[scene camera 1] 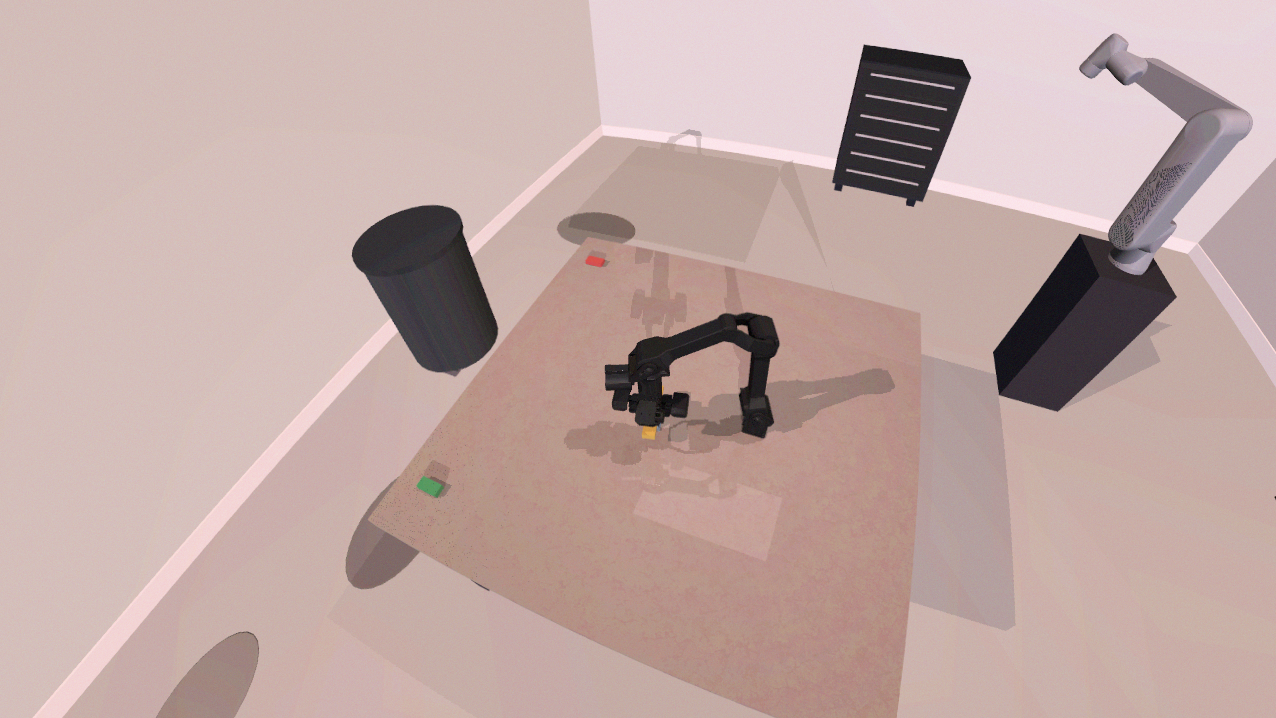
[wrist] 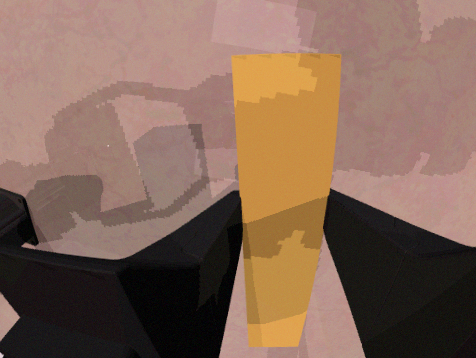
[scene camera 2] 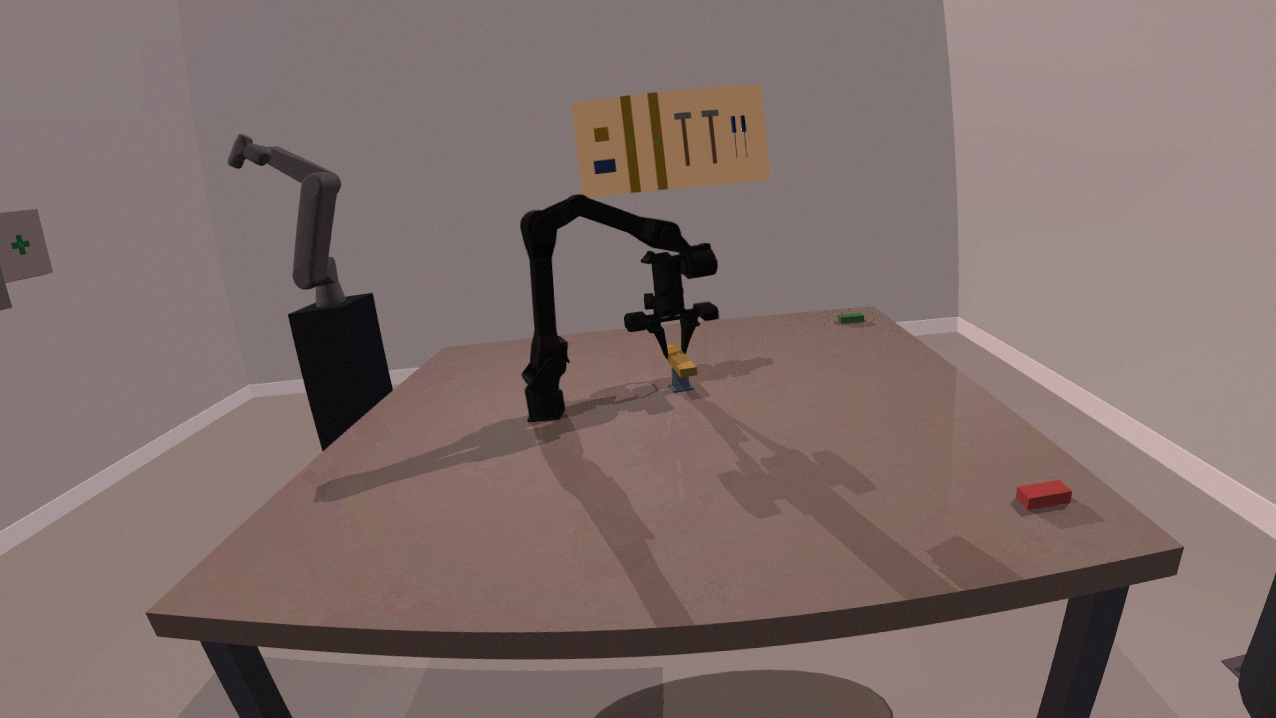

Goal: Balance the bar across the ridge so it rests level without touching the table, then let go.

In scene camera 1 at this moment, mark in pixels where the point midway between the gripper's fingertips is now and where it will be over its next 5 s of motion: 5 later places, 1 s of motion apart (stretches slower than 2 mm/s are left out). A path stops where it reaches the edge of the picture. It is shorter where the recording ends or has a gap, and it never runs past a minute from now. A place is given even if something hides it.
My gripper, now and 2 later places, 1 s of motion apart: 651,419; 651,420; 650,399
